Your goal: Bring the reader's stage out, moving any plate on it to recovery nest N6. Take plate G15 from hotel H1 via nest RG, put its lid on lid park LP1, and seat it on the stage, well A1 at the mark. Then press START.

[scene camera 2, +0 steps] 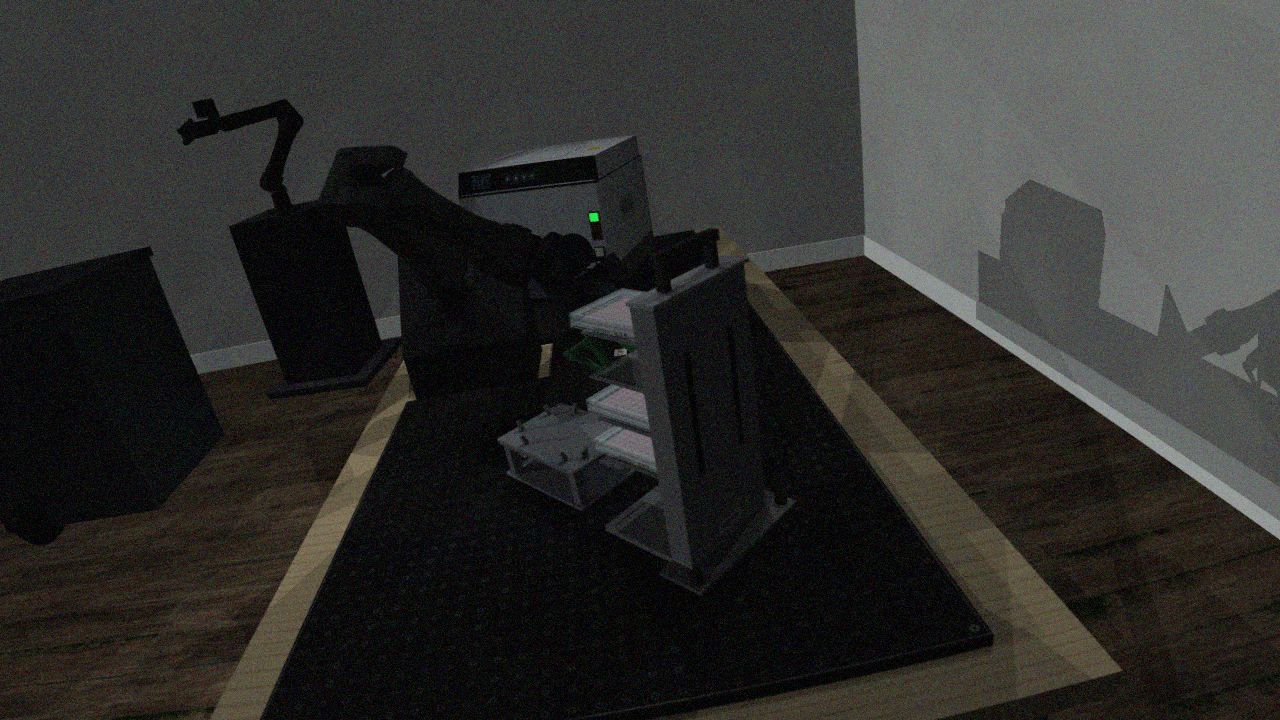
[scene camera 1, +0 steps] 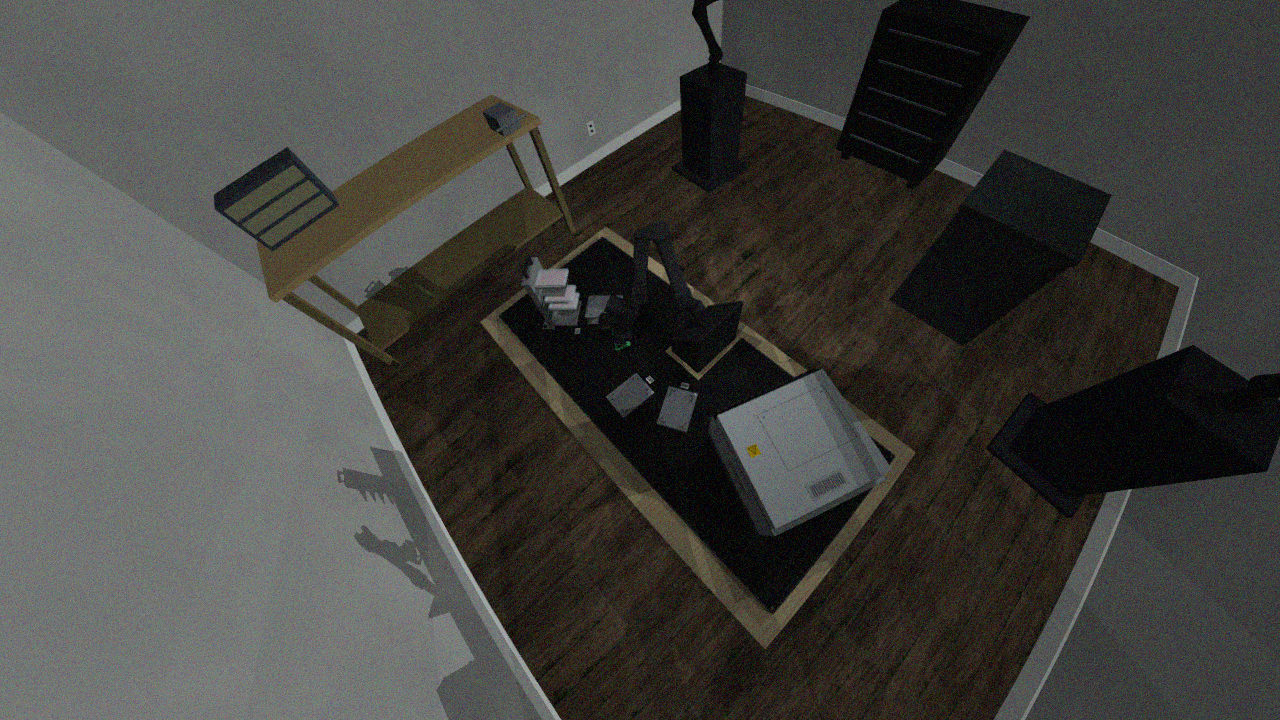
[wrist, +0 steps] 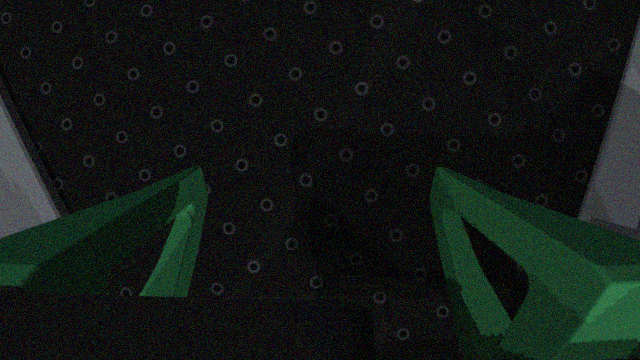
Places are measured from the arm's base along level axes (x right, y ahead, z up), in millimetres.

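Pixels of known places: gripper, between the fingertips: (scene camera 1: 614,342) (wrist: 318,181); arm's base, origin of its link: (scene camera 2: 456,296) (scene camera 1: 704,320).
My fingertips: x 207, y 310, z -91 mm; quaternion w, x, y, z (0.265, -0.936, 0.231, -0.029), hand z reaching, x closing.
For each thing: its top centre in the pictures, then the offset to it from my fingertips. "pt": a spot on its surface instead.
- top plate, centre of its top: (scene camera 2: 636,307) (scene camera 1: 551,276) dx +317, dy +57, dz +202 mm
- raised grey nest, centre of its top: (scene camera 2: 563,424) (scene camera 1: 603,303) dx +197, dy -74, dz +9 mm
- pale reader, centre of its top: (scene camera 2: 550,152) (scene camera 1: 801,439) dx -759, dy -165, dz +267 mm
- lit green square, a spot on its surface: (scene camera 2: 593,217) pt dx -536, dy -62, dz +132 mm
My gripper (scene camera 1: 622,345) (wrist: 318,181) is open, with empty green fingers over the black perforated mat. In the second scene view one green finger shows behind the hotel (scene camera 1: 539,291) (scene camera 2: 698,402). The hotel holds several pale plates, with the top plate (scene camera 1: 551,277) (scene camera 2: 606,311) above the rest; which is G15 cannot be read. A raised grey nest (scene camera 1: 597,308) (scene camera 2: 554,437) stands bare beside the hotel. The pale reader (scene camera 1: 796,438) (scene camera 2: 537,210) stands at the mat's other end, with a lit green square (scene camera 2: 593,217) on its front. The stage does not show; nest labels are unreadable.
Two flat grey plate-sized pieces (scene camera 1: 630,394) (scene camera 1: 677,408) lie between arm and reader. Grey edges show at the left (wrist: 17,185) and right (wrist: 612,150) of the wrist view. The arm's dark base (scene camera 1: 707,331) stands at the mat's side. A wooden shelf table (scene camera 1: 393,192) stands by the wall.
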